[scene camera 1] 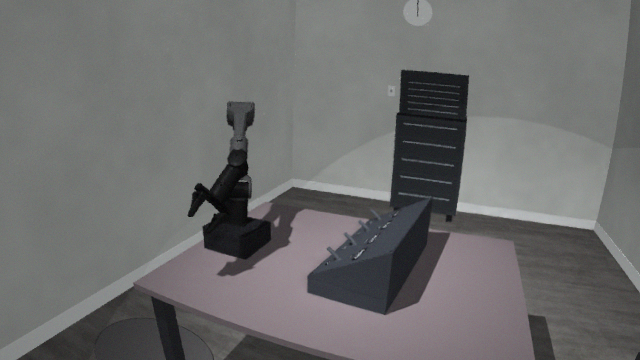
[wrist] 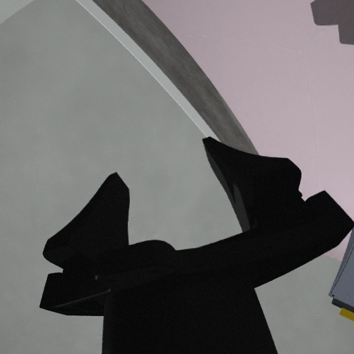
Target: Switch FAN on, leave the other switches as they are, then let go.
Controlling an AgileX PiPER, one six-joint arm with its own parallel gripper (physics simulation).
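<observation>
A dark grey sloped switch panel (scene camera 1: 350, 282) stands on the pink table. Several small levers stick up from its slope in a row, among them a near lever (scene camera 1: 333, 253), a second lever (scene camera 1: 350, 238) and a far lever (scene camera 1: 376, 215). All lean a similar way in this view. The labels are too small to read, so I cannot tell which lever is FAN or how each is set. My gripper (scene camera 1: 200, 222) (wrist: 162, 165) is open, with nothing between its fingers. It hangs beside the arm's base, on the side away from the panel, well apart from it.
The arm's black base (scene camera 1: 237, 239) stands on the pink table (scene camera 1: 270, 305), left of the panel. In the wrist view a blue-grey edge (wrist: 345, 287) with a yellow piece (wrist: 347, 314) shows at the right. A dark drawer cabinet (scene camera 1: 430, 135) stands behind the table by the wall.
</observation>
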